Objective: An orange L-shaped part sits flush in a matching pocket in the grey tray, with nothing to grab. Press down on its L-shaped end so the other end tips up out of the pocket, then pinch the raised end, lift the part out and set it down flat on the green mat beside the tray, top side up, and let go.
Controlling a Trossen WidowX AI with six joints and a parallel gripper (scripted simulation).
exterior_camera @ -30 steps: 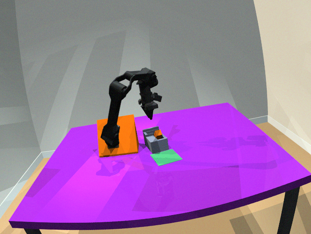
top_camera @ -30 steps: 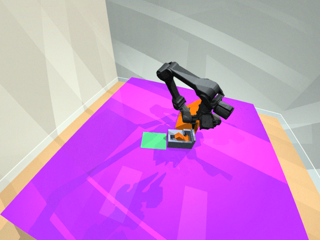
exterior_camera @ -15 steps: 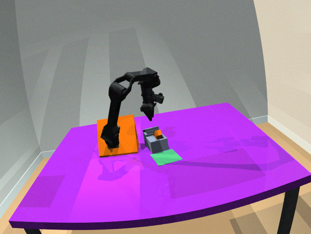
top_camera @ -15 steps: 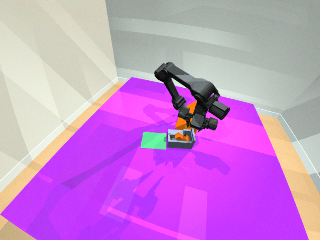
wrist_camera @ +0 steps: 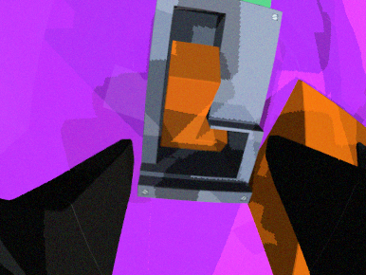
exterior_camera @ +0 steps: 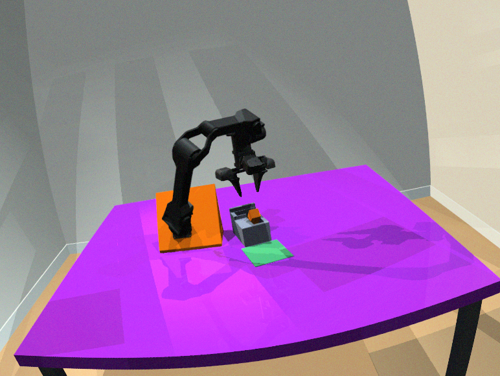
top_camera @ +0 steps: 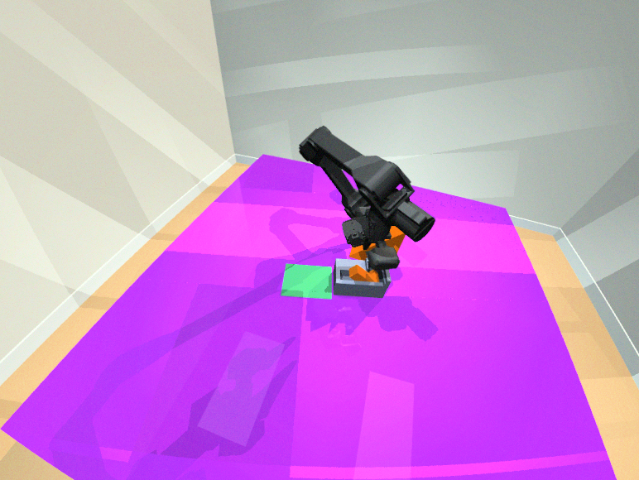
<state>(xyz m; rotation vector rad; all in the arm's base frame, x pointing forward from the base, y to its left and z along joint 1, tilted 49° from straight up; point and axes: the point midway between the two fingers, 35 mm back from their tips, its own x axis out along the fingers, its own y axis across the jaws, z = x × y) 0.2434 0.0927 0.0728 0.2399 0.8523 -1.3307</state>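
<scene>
The orange L-shaped part is 10 cm below my gripper tip, 2 cm to the left of it and 2 cm behind it. Also, from my gripper tip: green mat (16 cm below, 15 cm to the right, 3 cm ahead).
</scene>
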